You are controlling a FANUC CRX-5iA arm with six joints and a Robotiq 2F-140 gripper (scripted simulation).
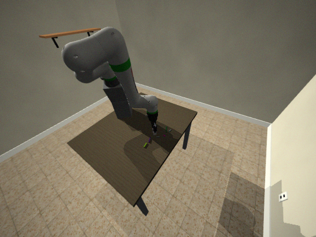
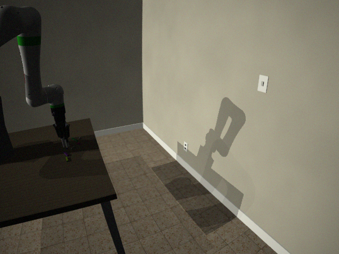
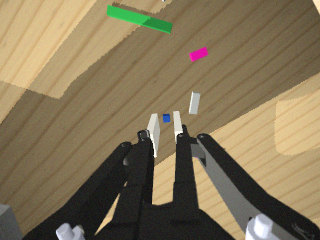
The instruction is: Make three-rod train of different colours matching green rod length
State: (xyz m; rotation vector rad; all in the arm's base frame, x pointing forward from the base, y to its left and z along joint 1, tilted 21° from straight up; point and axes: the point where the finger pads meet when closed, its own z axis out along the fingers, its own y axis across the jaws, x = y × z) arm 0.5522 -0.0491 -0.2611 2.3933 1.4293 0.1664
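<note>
Right now my hand is 5 cm above the blue rod. Also, from my hand: magenta rod (9 cm ahead, 4 cm to the left, 5 cm below); then green rod (5 cm ahead, 12 cm to the left, 5 cm below); then purple rod (8 cm to the right, 5 cm below).
</note>
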